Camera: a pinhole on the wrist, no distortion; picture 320 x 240 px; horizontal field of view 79.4 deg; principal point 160.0 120.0 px. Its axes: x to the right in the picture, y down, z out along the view. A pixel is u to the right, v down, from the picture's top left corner.
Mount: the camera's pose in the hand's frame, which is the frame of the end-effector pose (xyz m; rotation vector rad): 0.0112 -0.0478 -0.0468 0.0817 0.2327 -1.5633
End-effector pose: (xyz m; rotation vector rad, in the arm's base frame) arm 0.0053 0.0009 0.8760 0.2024 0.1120 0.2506
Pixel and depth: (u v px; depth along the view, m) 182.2 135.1 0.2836
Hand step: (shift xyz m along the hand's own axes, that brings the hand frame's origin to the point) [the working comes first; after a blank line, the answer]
In the camera's frame: 0.0327 0.0222 0.2836

0.0601 -0.1359 0.2212
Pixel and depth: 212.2 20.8 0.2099
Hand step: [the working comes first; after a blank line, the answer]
In the camera's frame: 0.0569 -0.1080 0.2099

-0.0768 -0.1463 0.1570
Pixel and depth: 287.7 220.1 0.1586
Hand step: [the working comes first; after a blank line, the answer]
In the camera's frame: 0.1051 0.0824 0.1586

0.1074 -0.1815 0.0792
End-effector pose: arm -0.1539 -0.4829 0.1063 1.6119 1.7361 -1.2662
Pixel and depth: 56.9 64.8 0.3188
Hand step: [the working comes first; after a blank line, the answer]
In the camera's frame: -0.1705 -0.0913 0.3188

-0.0477 0.0551 0.3067
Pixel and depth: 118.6 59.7 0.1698
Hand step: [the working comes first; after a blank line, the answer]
In the camera's frame: -0.0365 -0.0531 0.1698

-0.0251 -0.0463 0.1311
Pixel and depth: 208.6 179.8 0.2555
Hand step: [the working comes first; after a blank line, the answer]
In the camera's frame: 0.0644 0.0793 0.2555

0.1139 -0.1609 0.1821
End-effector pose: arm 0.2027 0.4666 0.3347 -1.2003 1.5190 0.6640
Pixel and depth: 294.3 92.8 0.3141
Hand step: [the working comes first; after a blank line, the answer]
In the camera's frame: 0.2189 -0.0443 0.3141

-0.0050 -0.3251 0.2203
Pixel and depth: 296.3 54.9 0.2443
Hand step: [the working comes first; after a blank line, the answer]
In the camera's frame: 0.1728 -0.0825 0.2443

-0.0492 -0.2665 0.1650
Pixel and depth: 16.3 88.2 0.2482
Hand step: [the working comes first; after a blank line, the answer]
In the camera's frame: -0.1851 -0.0410 0.2482

-0.0042 0.0839 0.2360
